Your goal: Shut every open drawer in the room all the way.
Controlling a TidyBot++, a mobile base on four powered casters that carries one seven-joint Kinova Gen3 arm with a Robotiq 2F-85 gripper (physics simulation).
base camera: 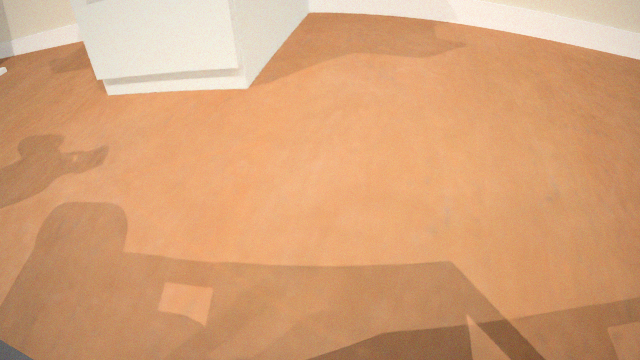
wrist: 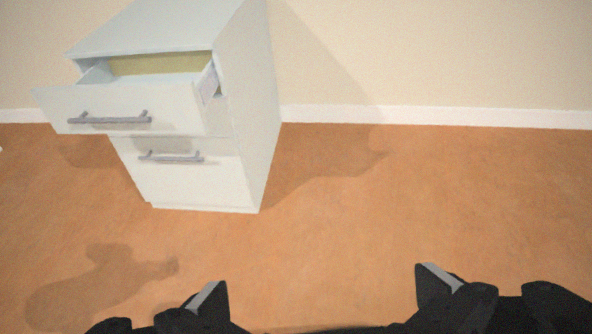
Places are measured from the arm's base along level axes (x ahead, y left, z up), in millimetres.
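Where they show: gripper, fingertip midpoint: [wrist: 321, 294].
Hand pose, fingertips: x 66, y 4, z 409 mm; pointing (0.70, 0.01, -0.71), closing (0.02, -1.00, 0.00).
After its pixels a point has its place.
A white drawer cabinet [base camera: 270, 37] @(x 925, y 176, z -344 mm) [wrist: 252, 115] @(x 918, y 178, z -78 mm) stands by the wall, left of centre in the wrist view. Its top drawer [wrist: 172, 102] @(x 607, y 282, z 188 mm) is pulled out, with a grey bar handle and a gap showing the inside behind its front. A lower drawer [wrist: 200, 177] @(x 768, y 358, z -196 mm) with a grey handle looks flush with the cabinet. The drawer front between them is mostly hidden behind the top drawer. In the base view the cabinet's lower front shows at the upper left. My gripper [wrist: 321, 294] @(x 66, y 4, z 409 mm) is open and empty, nearer the camera than the cabinet and to the right of it in the wrist view.
A beige wall [wrist: 450, 55] @(x 1203, y -579, z -67 mm) with a white baseboard [base camera: 500, 17] @(x 1202, y -504, z -351 mm) [wrist: 450, 116] @(x 1182, y -630, z -348 mm) runs behind the cabinet. A small white piece [base camera: 2, 71] @(x 1285, y 1638, z -384 mm) shows at the left edge of the base view. Shadows of the robot and cabinet lie on the orange-brown floor [base camera: 350, 175] @(x 502, y 2, z -397 mm) [wrist: 350, 225] @(x 684, y -117, z -397 mm).
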